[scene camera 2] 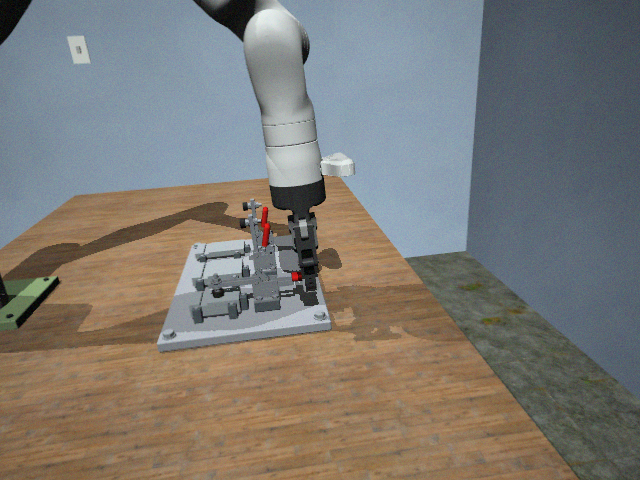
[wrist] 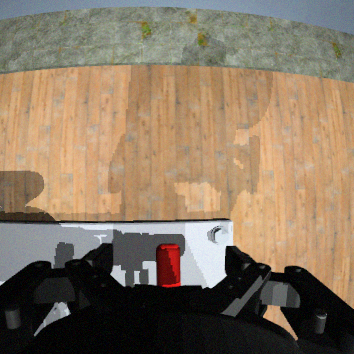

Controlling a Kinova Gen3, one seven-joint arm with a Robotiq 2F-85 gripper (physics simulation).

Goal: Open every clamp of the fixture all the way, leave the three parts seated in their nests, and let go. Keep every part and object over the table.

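Frame: origin at the arm's base, x ahead, y left, z up, level; metres.
Where they show: gripper, fingertip midpoint: (scene camera 2: 309, 277) (wrist: 168, 257).
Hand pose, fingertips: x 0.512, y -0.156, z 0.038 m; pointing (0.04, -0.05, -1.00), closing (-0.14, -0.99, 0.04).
Observation:
Things, the pixels of their top centre, and the offset from my fingertips. "spot": a spot on its surface instead.
- fixture's light grey base plate at a spot on its surface: (wrist: 197, 252) spot: 0.013 m back, 0.027 m right, 0.039 m down
- far clamp's red handle at a spot on its surface: (scene camera 2: 264, 215) spot: 0.038 m back, 0.218 m left, 0.033 m up
- middle clamp's red handle at a spot on its surface: (scene camera 2: 266, 235) spot: 0.047 m back, 0.108 m left, 0.034 m up
The fixture's light grey base plate (scene camera 2: 242, 334) (wrist: 197, 252) lies on the table. Three grey parts (scene camera 2: 225, 250) (scene camera 2: 222, 267) (scene camera 2: 220, 305) sit in nests along its left side in the scene view. The far clamp's red handle (scene camera 2: 264, 215) and the middle clamp's red handle (scene camera 2: 266, 235) stand up, with their arms raised. The nearest clamp's arm (scene camera 2: 235, 281) lies level, its black tip over the nearest part; its red handle (scene camera 2: 296, 276) (wrist: 168, 265) lies low, pointing outward. My gripper (scene camera 2: 310, 283) (wrist: 168, 257) is open, its fingers on either side of that handle, low over the plate.
A green plate (scene camera 2: 32, 300) with a dark post stands at the left edge of the scene view. Bolt heads (scene camera 2: 169, 334) (scene camera 2: 320, 315) (wrist: 218, 234) stick up at the base plate's corners. The table's edge and the floor beyond lie to the right in the scene view.

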